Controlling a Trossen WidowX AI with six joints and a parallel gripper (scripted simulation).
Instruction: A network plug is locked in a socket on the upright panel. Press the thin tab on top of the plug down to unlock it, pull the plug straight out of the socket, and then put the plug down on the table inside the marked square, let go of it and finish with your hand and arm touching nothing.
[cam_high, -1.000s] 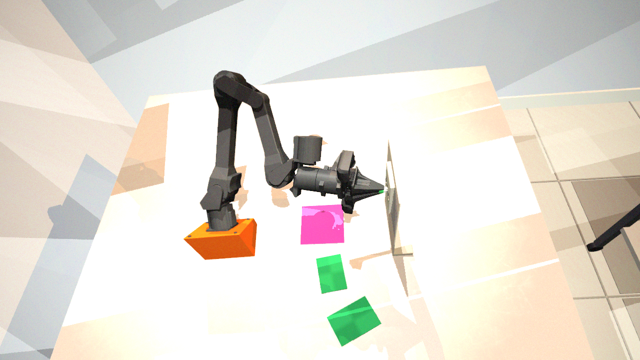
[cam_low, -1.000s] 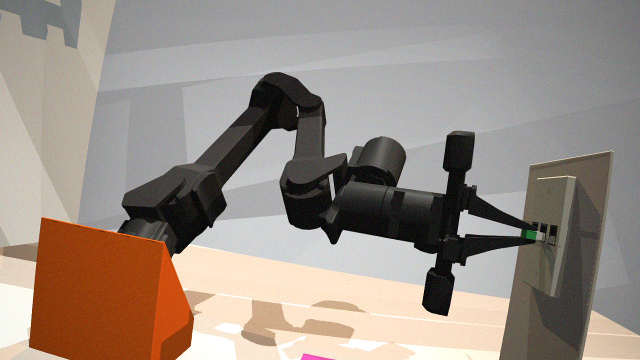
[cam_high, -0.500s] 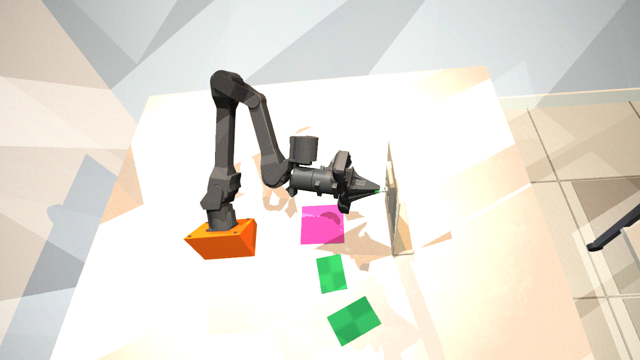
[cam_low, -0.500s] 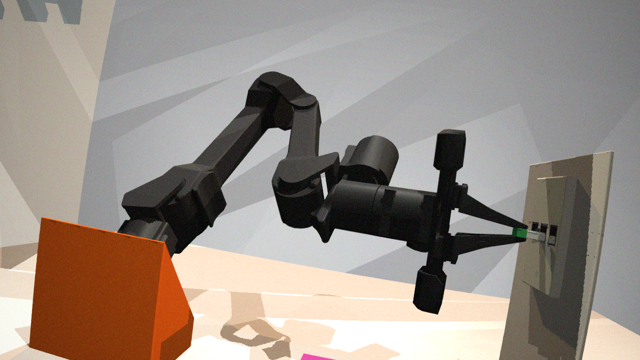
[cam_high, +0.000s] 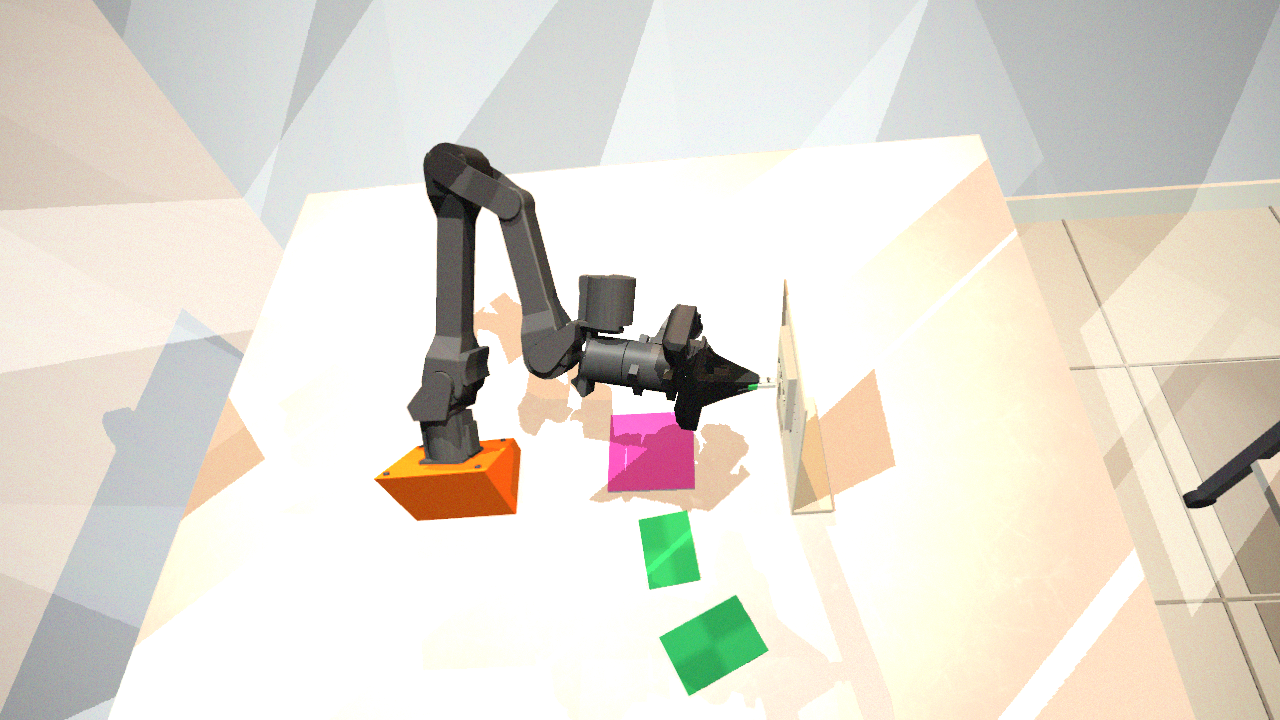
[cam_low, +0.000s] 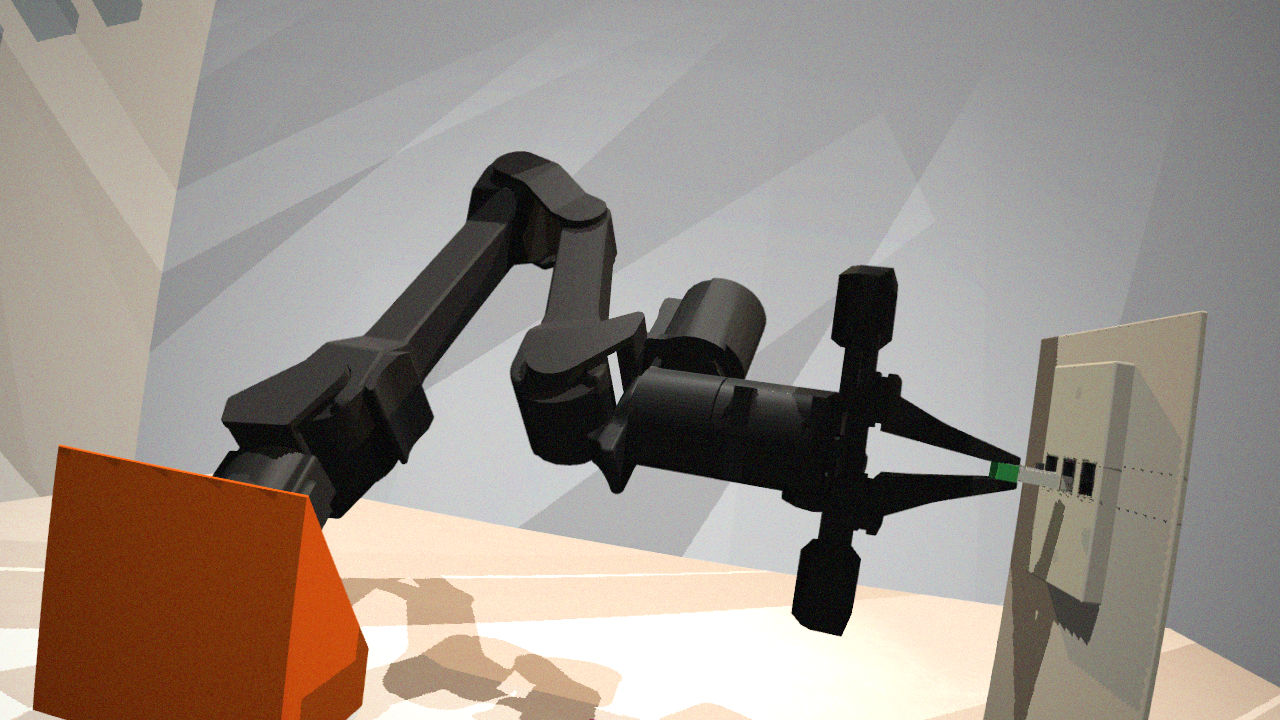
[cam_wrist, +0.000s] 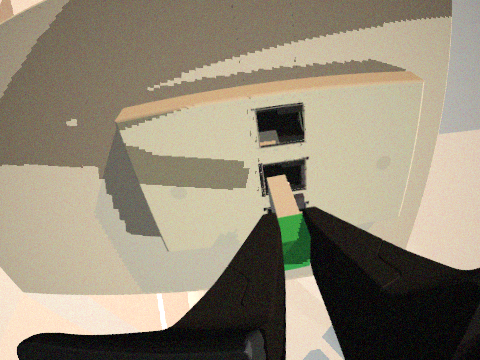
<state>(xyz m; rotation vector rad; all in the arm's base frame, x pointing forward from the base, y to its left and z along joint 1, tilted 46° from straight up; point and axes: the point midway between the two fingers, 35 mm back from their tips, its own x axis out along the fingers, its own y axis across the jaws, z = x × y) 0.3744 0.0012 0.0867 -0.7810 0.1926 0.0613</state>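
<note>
Right now the magenta square is 20 cm below my gripper tip, 15 cm behind it and 1 cm to the left of it. Round my gripper tip: network plug: right at my gripper tip; then upright panel: 7 cm below, 4 cm ahead.
</note>
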